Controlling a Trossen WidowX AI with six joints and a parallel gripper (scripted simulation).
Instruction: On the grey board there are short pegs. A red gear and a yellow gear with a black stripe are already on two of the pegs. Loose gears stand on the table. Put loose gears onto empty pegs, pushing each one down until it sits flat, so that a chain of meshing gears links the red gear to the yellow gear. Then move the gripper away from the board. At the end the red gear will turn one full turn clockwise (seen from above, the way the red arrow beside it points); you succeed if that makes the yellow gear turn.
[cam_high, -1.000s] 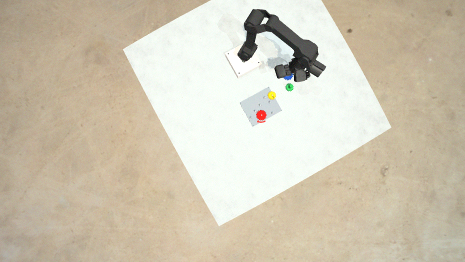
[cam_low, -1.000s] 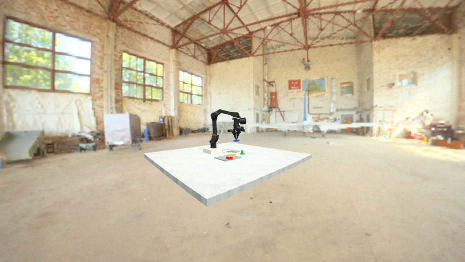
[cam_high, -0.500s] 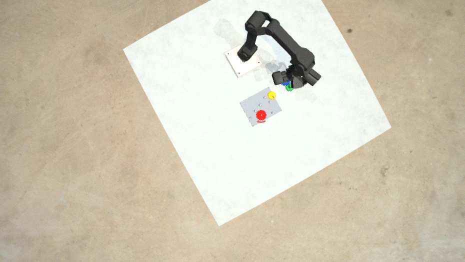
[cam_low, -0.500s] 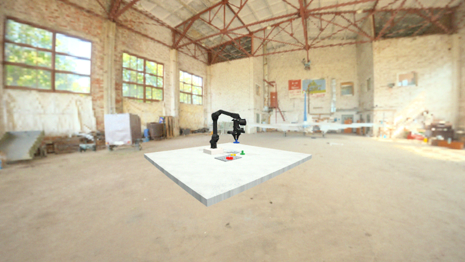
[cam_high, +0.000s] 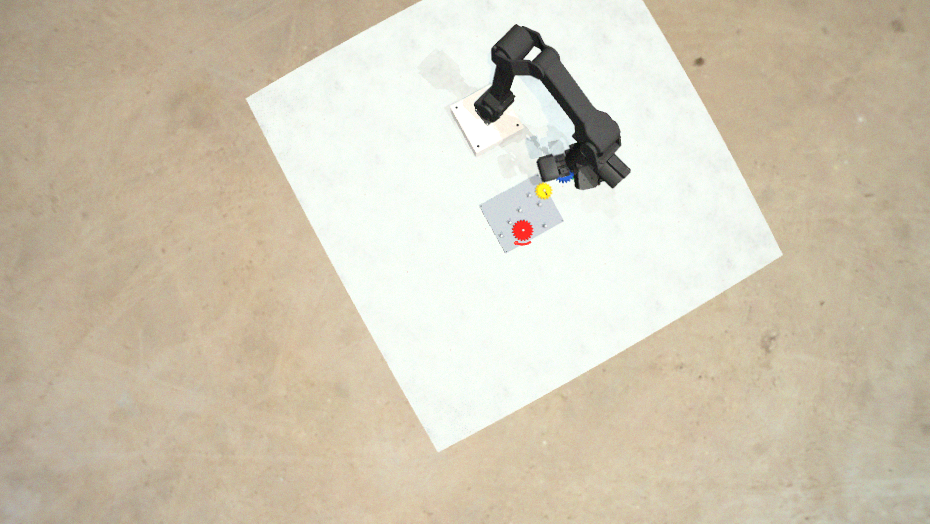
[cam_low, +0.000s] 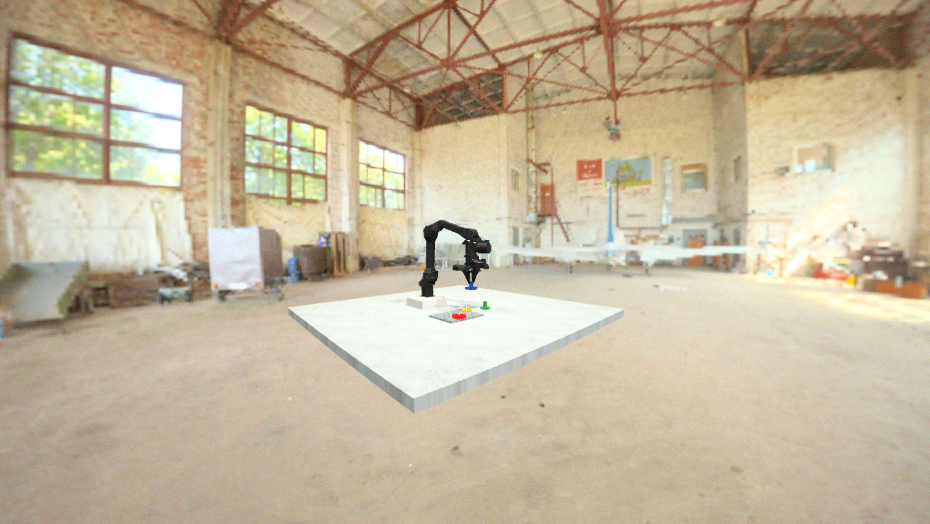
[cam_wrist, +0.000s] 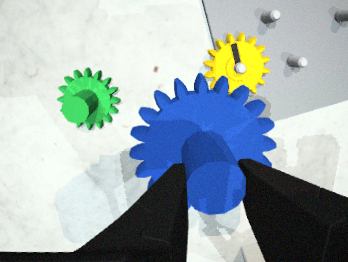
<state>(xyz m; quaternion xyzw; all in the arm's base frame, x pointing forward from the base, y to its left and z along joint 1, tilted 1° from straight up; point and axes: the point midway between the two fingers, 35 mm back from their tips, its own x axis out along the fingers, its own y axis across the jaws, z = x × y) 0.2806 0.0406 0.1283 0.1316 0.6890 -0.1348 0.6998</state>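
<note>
Right now my gripper tip is 3 cm short of the small green gear, 8 cm to the right of it and 12 cm above it. From my gripper tip the other things lie so: red gear 6 cm ahead, 17 cm to the right, 12 cm below; then large blue gear 1 cm below.
</note>
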